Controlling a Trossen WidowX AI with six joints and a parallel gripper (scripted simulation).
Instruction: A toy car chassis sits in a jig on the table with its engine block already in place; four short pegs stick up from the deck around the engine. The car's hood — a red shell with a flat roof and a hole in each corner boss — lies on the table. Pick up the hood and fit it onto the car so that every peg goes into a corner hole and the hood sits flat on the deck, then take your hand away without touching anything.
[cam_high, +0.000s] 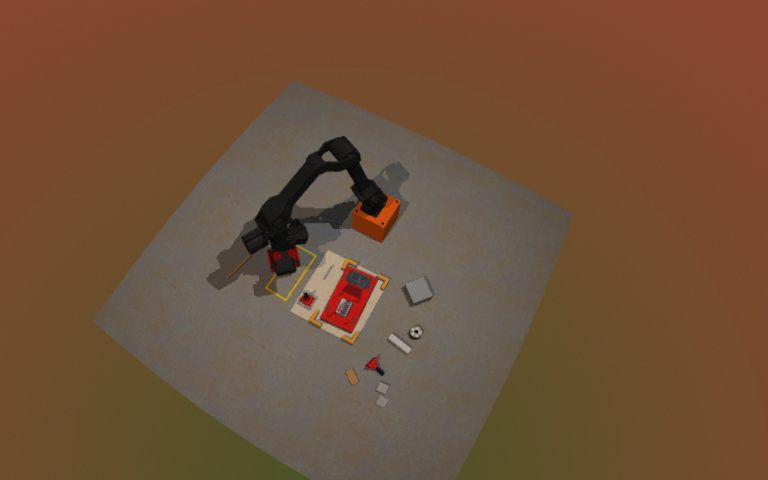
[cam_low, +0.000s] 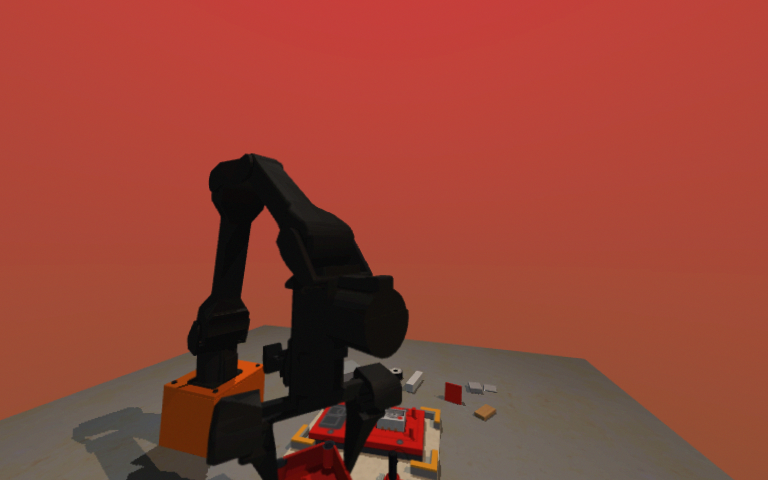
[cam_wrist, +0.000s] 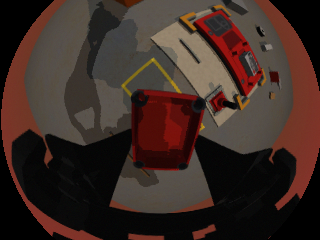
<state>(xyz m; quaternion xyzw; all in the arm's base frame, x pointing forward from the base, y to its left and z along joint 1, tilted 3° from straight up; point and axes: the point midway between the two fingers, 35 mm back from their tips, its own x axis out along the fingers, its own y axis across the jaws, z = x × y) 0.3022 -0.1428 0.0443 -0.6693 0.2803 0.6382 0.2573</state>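
Right now my gripper tip is 5 cm short of the thin wooden stick, 14 cm to the left of it and 9 cm above it. The rest, counted from my gripper tip: red hood: 1 cm below; then tan tile: 20 cm ahead, 37 cm to the left, 9 cm below; then grey engine block: 2 cm ahead, 24 cm to the left, 7 cm below.
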